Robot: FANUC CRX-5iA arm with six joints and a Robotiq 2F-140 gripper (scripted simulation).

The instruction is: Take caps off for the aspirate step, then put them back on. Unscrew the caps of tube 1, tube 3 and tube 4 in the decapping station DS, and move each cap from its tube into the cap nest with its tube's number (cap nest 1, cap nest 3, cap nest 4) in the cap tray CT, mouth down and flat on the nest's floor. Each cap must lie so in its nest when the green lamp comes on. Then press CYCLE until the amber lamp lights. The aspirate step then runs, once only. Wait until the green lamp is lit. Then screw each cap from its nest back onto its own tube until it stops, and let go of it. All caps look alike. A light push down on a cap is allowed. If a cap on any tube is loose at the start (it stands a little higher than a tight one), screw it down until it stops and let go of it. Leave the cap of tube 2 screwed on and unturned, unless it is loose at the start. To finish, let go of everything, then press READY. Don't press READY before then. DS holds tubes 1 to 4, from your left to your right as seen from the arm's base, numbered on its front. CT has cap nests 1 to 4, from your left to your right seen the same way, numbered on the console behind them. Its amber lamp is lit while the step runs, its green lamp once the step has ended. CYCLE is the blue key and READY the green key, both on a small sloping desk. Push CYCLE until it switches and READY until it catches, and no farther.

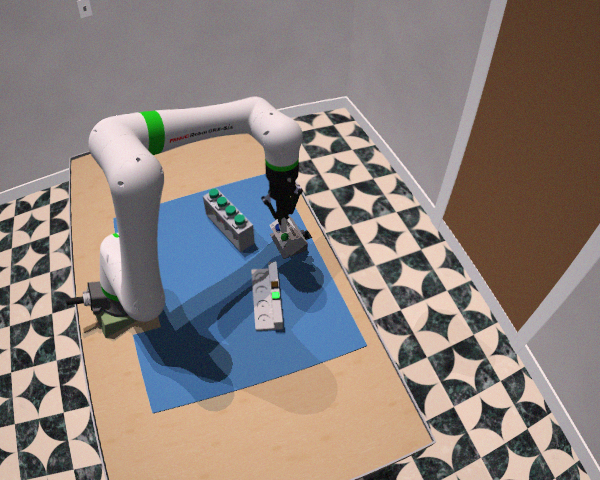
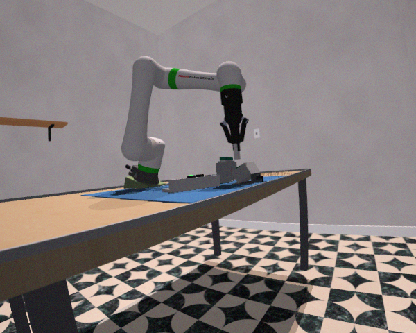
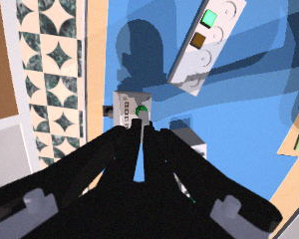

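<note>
Right now my hand is 7 cm above the green ready key. Also, from my hand: sloping key desk 8 cm below, 2 cm to the left, 2 cm ahead; blue cycle key 7 cm below, 4 cm to the left.
</note>
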